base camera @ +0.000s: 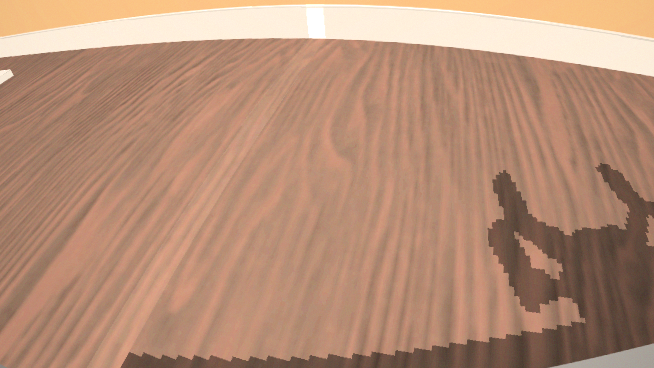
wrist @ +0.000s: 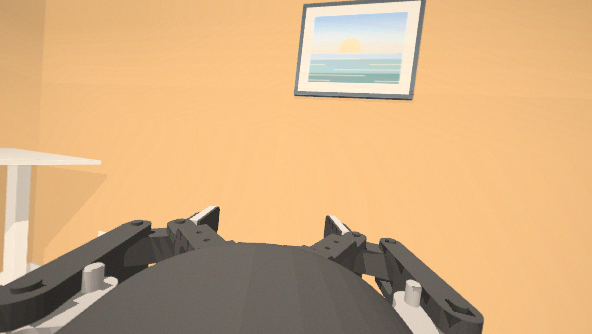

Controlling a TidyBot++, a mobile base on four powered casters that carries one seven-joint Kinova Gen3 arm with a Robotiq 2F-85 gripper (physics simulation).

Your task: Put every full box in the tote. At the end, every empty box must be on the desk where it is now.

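My gripper [wrist: 272,222] is open, with nothing between its fingers, and faces the orange wall. A white desk [wrist: 50,158] shows in part at the left edge of the wrist view, with its flat top and one leg. It stands away from the gripper, to its left. No box and no tote show in either view.
A framed seascape picture [wrist: 358,50] hangs on the orange wall [wrist: 225,125]. In the base camera view, a white baseboard [base camera: 200,27] runs along the far edge of the wood floor [base camera: 300,200]. A white piece [base camera: 5,75] lies at the left edge. A dark shadow [base camera: 600,265] falls at the right.
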